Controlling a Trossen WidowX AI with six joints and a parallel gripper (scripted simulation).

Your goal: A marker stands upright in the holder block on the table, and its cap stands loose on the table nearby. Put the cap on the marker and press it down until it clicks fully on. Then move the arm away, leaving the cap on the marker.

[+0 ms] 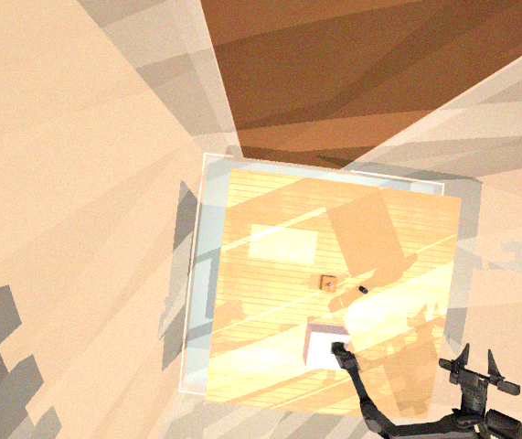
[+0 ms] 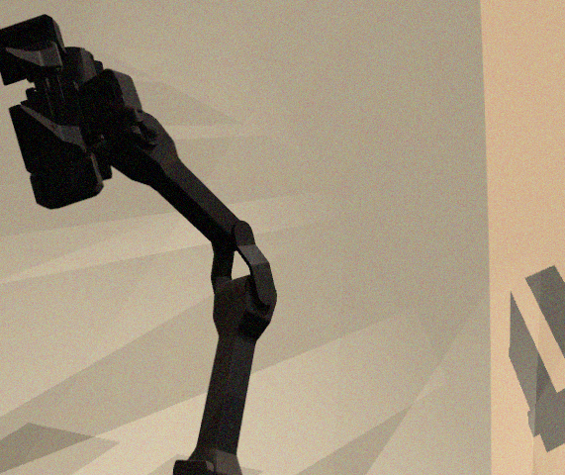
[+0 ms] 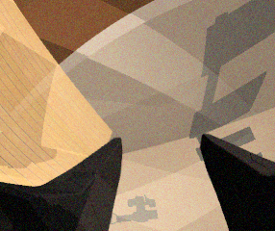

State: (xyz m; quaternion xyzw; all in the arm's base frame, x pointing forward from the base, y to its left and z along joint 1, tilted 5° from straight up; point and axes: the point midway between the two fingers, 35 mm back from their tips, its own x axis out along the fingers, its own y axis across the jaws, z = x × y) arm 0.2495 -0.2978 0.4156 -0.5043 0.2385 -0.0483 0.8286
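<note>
Now: the dark marker cap 30 mm ahead of my gripper tip, 140 mm to the left of it and 490 mm below it. Also, from my gripper tip: marker 70 mm ahead, 330 mm to the left, 450 mm below.
</note>
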